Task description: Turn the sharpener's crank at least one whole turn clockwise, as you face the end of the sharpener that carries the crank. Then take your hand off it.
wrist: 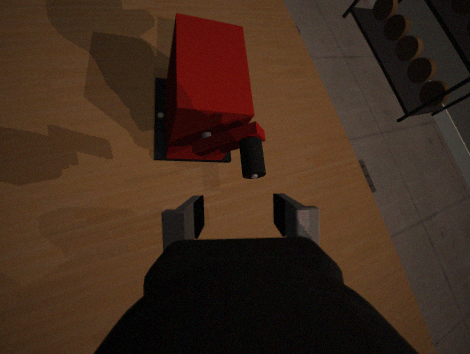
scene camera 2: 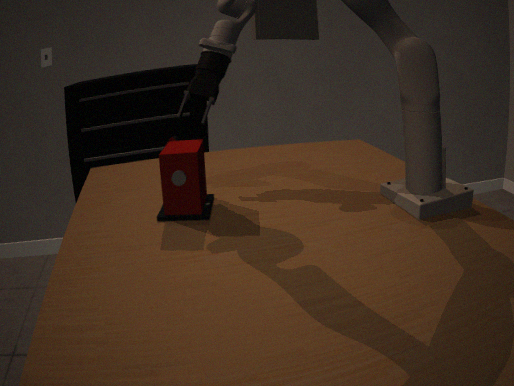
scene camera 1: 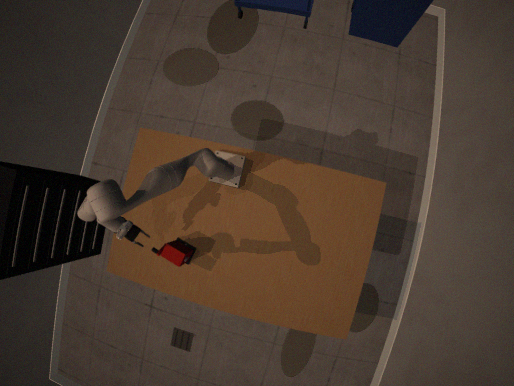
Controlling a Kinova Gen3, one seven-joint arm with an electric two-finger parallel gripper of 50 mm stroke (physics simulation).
Labels:
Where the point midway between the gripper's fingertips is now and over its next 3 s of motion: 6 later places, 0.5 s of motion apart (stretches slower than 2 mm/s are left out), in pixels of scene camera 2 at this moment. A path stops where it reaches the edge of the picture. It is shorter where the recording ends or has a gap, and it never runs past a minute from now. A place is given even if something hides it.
My gripper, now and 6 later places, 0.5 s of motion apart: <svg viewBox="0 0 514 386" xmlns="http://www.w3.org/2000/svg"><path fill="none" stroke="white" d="M190 120L163 138L166 139L167 151L165 164L165 164L165 163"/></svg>

